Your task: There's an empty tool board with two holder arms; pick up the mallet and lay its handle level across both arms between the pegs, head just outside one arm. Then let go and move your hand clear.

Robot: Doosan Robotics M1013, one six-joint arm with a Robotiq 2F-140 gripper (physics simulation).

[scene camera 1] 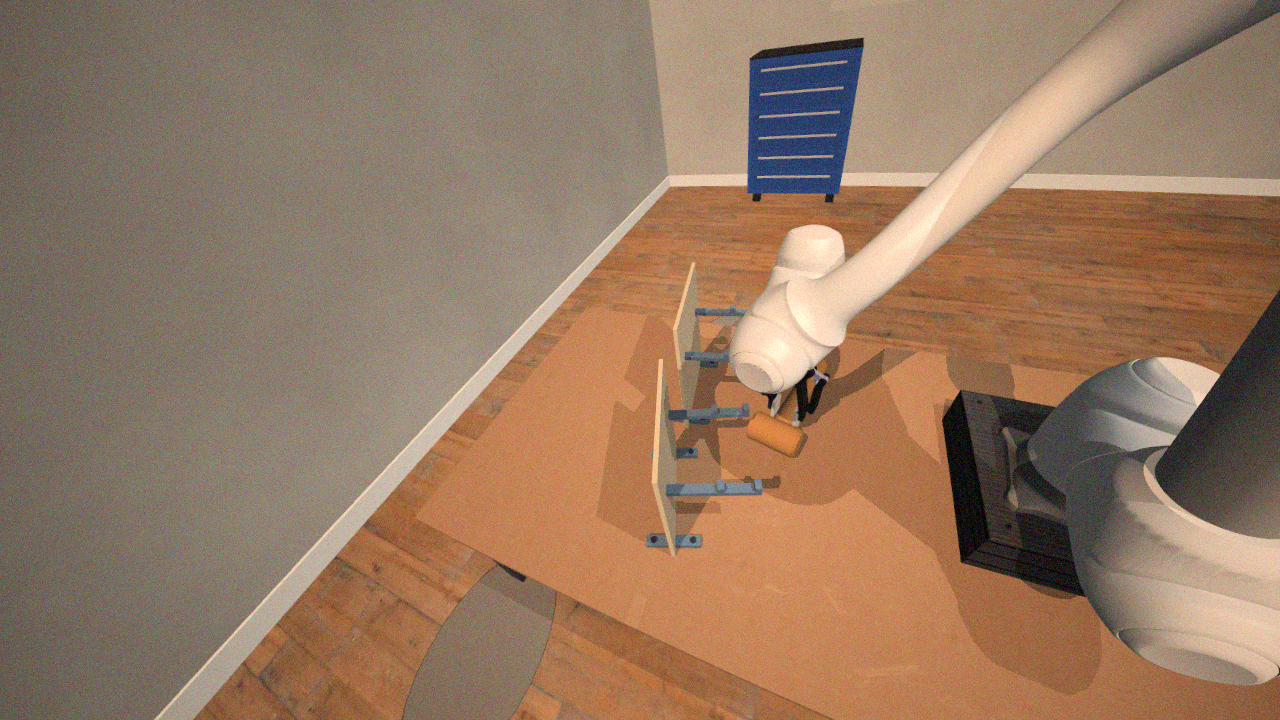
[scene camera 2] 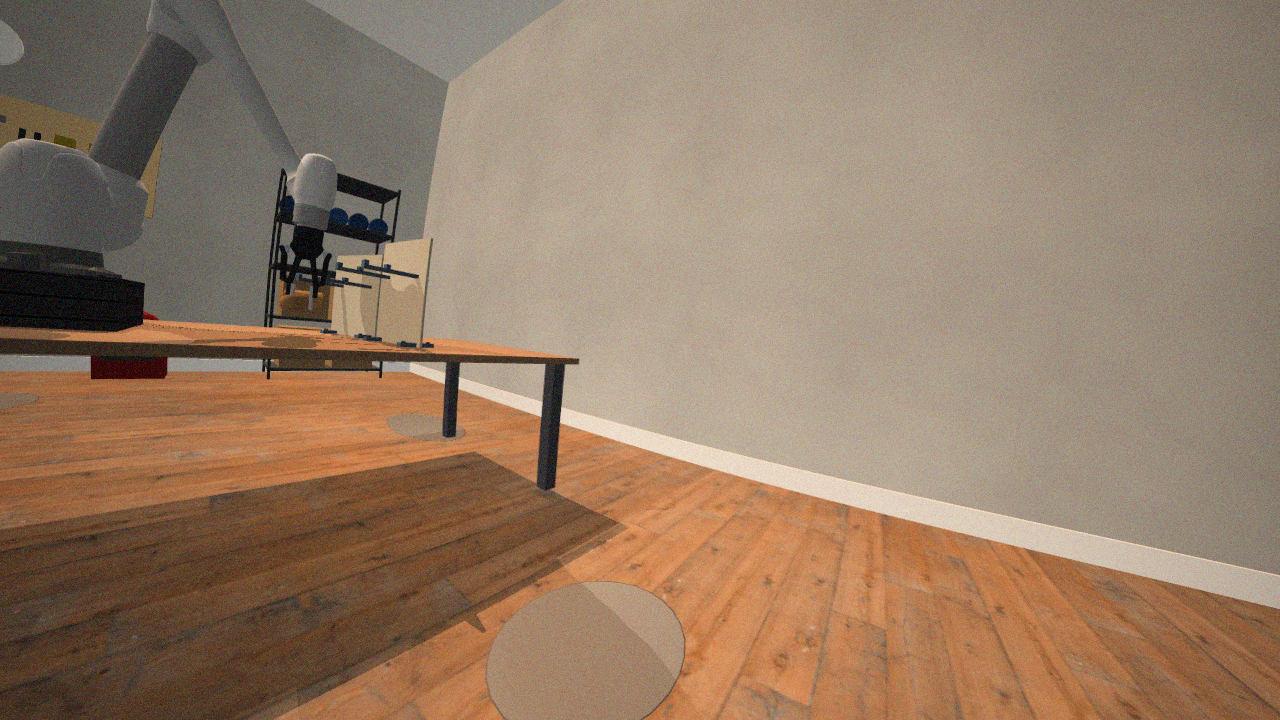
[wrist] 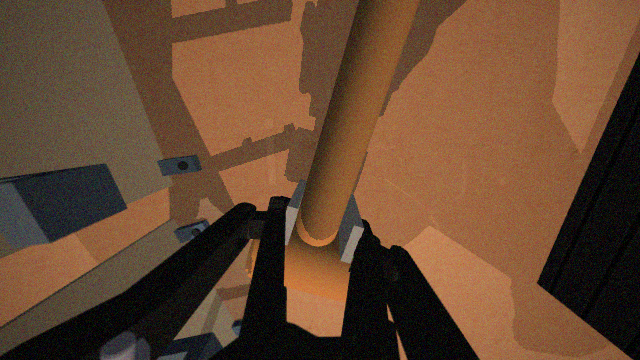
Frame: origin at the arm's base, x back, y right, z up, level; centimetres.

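Seen in the pictures: gripper, fingertip midpoint: [wrist: 323, 199]; arm's base, link origin: [scene camera 1: 1061, 483] [scene camera 2: 49, 273].
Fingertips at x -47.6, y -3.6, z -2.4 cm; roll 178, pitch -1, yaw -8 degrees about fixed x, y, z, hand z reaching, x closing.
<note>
Pixels of each thing's middle, then the offset from my fingertips to it. Level surfaces: height alone.
- mallet's head, body centre: [wrist: 307, 255] [scene camera 1: 774, 433] [scene camera 2: 303, 301] dx -0.8, dy -5.3, dz +2.4 cm
- nearer board, body centre: [scene camera 1: 695, 458] [scene camera 2: 341, 293] dx -12.2, dy -20.1, dz +6.8 cm
- farther board, body centre: [scene camera 1: 712, 347] [scene camera 2: 384, 289] dx -21.0, dy +9.6, dz +8.2 cm
- table, surface height: dz -8.0 cm
My gripper [scene camera 1: 785, 418] [scene camera 2: 299, 296] [wrist: 323, 199] is shut on the handle of the orange mallet close to its head, holding it above the table. The mallet's head [scene camera 1: 776, 434] [wrist: 317, 281] is just beyond the fingers; its handle [wrist: 352, 110] runs up the wrist view. Two upright tan tool boards stand on the table: a nearer board [scene camera 1: 663, 465] and a farther board [scene camera 1: 686, 326]. The nearer one has two blue-grey holder arms, a front arm [scene camera 1: 698, 489] and a back arm [scene camera 1: 726, 412]. The mallet is beside the back arm's tip, apart from both arms.
The farther board's arms [scene camera 1: 714, 312] [scene camera 1: 705, 357] stick out towards the robot, partly hidden by my wrist. Blue-grey feet [scene camera 1: 674, 540] [wrist: 180, 165] stand at the boards' bases. The robot's black base block [scene camera 1: 1020, 537] is at the right of the table [scene camera 1: 805, 608]. A blue cabinet [scene camera 1: 801, 125] stands beyond.
</note>
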